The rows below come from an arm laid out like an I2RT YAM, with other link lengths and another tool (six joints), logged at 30 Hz.
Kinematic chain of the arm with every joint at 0, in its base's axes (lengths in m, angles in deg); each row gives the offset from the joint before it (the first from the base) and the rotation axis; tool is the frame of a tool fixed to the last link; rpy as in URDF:
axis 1: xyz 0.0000 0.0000 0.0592 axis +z
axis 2: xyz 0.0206 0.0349 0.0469 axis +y
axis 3: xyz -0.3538 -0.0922 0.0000 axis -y
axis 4: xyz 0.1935 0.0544 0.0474 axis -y
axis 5: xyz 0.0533 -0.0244 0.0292 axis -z
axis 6: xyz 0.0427 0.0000 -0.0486 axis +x
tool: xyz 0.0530 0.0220 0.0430 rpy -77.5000 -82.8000 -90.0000
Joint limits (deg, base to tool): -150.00..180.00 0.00..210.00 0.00..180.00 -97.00..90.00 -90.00..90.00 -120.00..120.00
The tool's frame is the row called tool.
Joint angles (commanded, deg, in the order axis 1, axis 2, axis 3, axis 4, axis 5, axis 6), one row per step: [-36.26 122.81 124.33 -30.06 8.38 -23.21]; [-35.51 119.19 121.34 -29.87 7.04 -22.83]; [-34.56 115.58 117.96 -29.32 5.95 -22.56]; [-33.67 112.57 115.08 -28.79 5.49 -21.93]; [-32.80 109.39 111.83 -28.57 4.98 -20.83]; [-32.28 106.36 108.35 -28.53 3.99 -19.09]
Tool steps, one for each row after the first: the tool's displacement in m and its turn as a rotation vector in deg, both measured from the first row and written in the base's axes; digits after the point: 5 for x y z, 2 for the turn. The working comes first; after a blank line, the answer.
Tool pose at each row, in the base's axes (x y z in m, rotation vector in deg; the steps are taken from these numbers as rounded here): [0.43657 -0.32578 0.39275 139.11 -22.50 72.17]; [0.42636 -0.30711 0.40887 139.49 -20.99 74.53]; [0.41626 -0.28747 0.42220 139.85 -19.26 76.67]; [0.40721 -0.27146 0.43231 139.92 -18.49 78.43]; [0.39623 -0.25523 0.44024 140.50 -18.36 80.02]; [0.38387 -0.24152 0.44467 141.75 -19.22 81.67]

[-0.01021 0.01867 0.01612 0.27 -1.27 1.75]; [-0.02031 0.03831 0.02945 0.41 -2.36 3.55]; [-0.02936 0.05432 0.03956 0.63 -3.39 4.57]; [-0.04034 0.07055 0.04749 1.49 -4.29 5.40]; [-0.05270 0.08426 0.05192 3.31 -5.21 5.98]
